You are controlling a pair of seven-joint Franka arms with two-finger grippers.
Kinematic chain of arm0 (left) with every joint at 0, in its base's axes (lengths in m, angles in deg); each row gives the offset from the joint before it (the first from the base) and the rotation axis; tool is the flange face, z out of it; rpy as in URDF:
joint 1: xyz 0 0 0.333 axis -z
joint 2: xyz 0 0 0 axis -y
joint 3: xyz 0 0 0.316 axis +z
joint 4: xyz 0.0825 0 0 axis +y
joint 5: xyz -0.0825 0 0.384 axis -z
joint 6: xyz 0 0 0 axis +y
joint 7: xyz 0.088 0 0 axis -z
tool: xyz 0 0 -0.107 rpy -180 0 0
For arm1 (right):
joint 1: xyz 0 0 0.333 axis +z
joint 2: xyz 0 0 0 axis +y
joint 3: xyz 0 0 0.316 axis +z
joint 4: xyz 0.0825 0 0 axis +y
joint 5: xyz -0.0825 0 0.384 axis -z
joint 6: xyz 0 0 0 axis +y
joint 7: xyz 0.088 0 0 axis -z
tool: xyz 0 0 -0.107 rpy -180 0 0
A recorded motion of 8 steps. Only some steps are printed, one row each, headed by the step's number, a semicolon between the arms.
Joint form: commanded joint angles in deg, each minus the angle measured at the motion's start. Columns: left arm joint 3, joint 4, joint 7, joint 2, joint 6, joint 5, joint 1; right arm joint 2, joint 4, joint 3, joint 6, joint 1, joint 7, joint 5.
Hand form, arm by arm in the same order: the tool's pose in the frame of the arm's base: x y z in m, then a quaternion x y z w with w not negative. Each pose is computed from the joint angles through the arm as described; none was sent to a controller.
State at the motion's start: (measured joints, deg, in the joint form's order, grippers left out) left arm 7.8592 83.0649 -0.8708 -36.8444 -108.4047 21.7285 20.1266; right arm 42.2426 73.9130 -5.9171 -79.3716 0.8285 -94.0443 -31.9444
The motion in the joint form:
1: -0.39 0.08 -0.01 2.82 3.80 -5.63 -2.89; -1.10 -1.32 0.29 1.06 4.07 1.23 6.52
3: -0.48 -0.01 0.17 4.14 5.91 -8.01 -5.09; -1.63 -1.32 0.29 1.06 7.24 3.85 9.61
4: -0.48 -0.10 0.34 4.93 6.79 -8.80 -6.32; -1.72 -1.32 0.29 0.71 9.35 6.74 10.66
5: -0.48 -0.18 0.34 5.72 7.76 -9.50 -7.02; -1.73 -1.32 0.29 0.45 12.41 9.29 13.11
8: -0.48 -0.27 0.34 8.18 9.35 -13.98 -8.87; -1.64 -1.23 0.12 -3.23 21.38 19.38 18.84
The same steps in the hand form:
1: 0.6716 -0.1536 0.3271 0.98938 -0.03419 -0.11383 0.08365; 0.6687 0.0588 0.3086 -0.66520 -0.65954 0.06851 0.34325
3: 0.6727 -0.1254 0.3408 0.99029 -0.02734 -0.11753 0.06908; 0.6639 0.0895 0.3127 -0.66338 -0.66935 0.10165 0.31869
4: 0.6735 -0.1099 0.3498 0.99079 -0.02168 -0.11655 0.06536; 0.6610 0.1117 0.3132 -0.66923 -0.66699 0.11900 0.30512
5: 0.6727 -0.1007 0.3586 0.99105 -0.01875 -0.11694 0.06154; 0.6548 0.1417 0.3120 -0.66737 -0.67380 0.14591 0.28163
8: 0.6710 -0.0718 0.3859 0.99369 -0.01587 -0.10695 0.02969; 0.6359 0.2306 0.3091 -0.68266 -0.67766 0.19072 0.19589

